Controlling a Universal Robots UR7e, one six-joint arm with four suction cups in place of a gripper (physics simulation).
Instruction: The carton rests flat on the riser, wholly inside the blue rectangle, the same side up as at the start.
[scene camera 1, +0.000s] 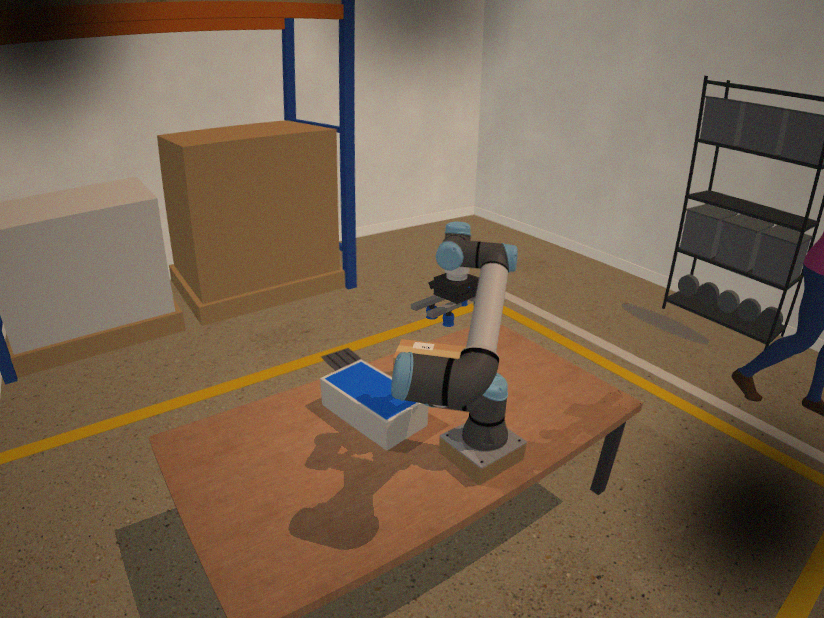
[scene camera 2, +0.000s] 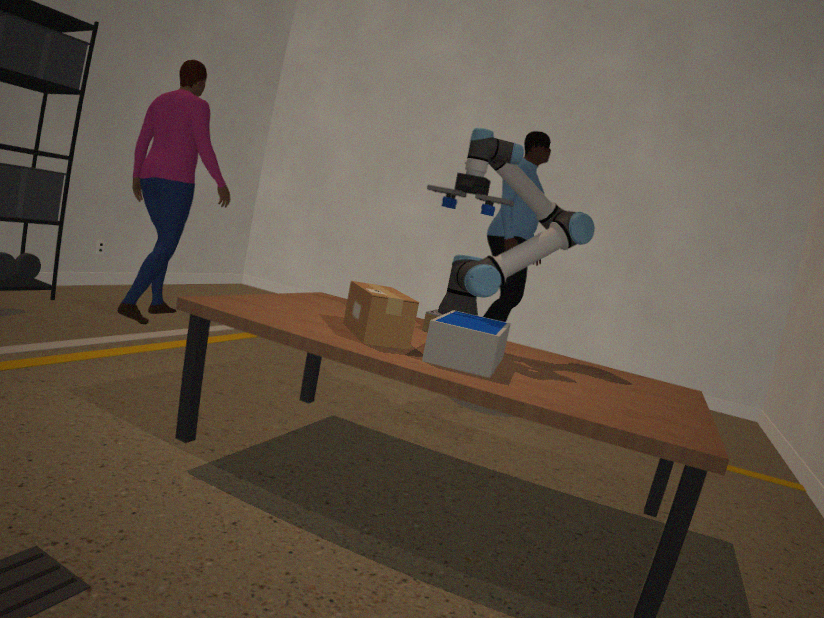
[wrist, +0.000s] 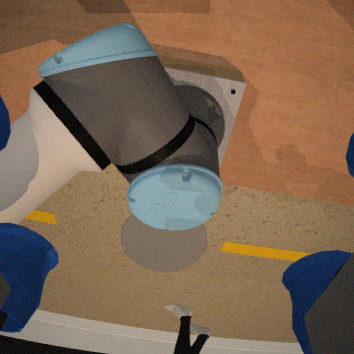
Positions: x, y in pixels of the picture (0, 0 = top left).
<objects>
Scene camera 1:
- brown carton: 419, 347, on the table
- riser: 360, 394, on the table
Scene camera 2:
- brown carton: 377, 315
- riser: 466, 342
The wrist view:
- my suction head: 34, 255
</objects>
